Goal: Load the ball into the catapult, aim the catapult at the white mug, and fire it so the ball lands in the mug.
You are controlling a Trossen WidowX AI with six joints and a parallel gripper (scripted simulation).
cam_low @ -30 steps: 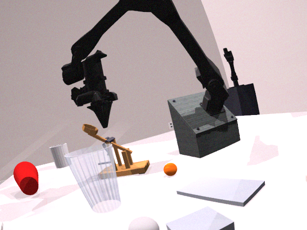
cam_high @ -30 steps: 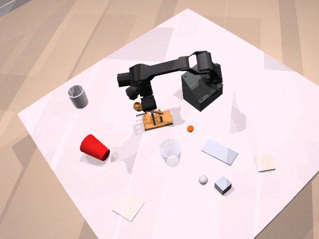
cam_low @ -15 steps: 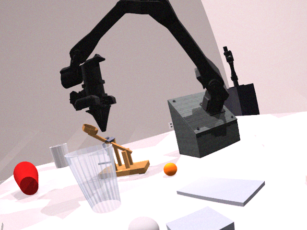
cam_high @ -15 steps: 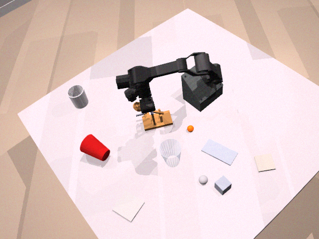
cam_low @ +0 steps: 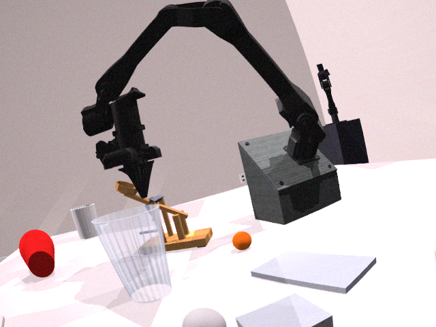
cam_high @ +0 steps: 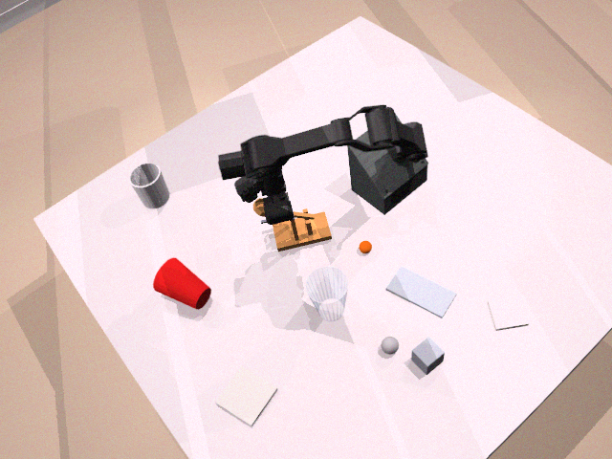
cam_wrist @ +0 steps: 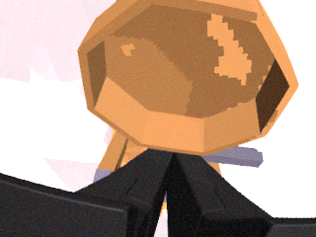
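My gripper tip is 10 mm past the wooden catapult, 10 mm to the left of it and 40 mm above it. Round my gripper tip: orange ball: 120 mm behind, 170 mm to the left, 100 mm below; then clear ribbed cup: 60 mm ahead, 240 mm to the left, 80 mm below; then grey slab: 130 mm behind, 350 mm to the left, 110 mm below.
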